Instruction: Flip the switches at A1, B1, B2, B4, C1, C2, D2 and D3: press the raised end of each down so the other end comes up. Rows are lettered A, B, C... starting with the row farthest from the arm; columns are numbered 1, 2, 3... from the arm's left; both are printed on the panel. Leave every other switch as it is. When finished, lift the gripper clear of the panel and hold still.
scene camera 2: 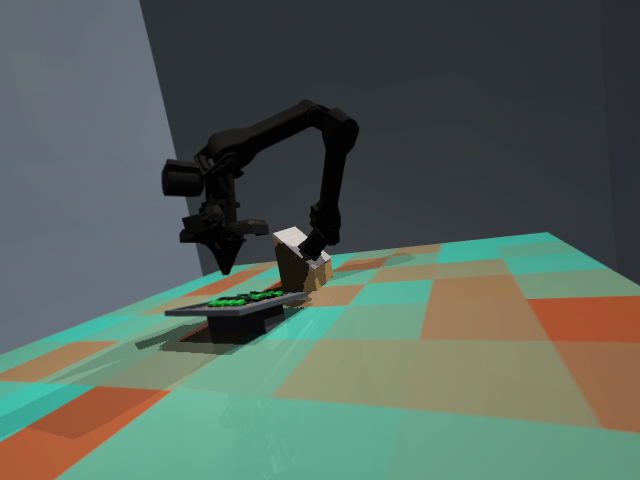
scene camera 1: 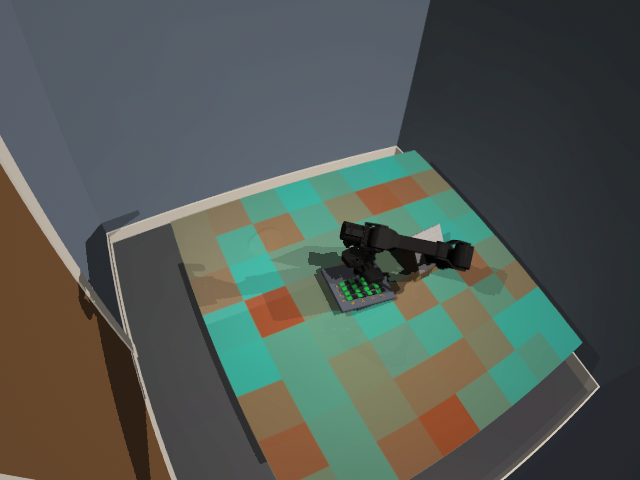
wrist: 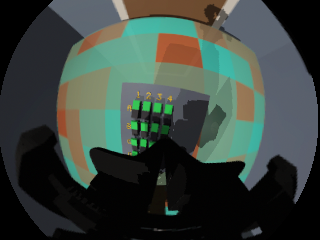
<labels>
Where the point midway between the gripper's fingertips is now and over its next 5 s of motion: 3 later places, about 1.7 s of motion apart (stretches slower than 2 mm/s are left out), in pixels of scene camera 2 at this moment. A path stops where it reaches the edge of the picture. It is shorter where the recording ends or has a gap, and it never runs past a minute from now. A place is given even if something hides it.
My gripper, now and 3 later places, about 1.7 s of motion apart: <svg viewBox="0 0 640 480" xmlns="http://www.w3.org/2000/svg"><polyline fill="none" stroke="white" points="225,275 228,295 226,280 265,289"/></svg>
</labels>
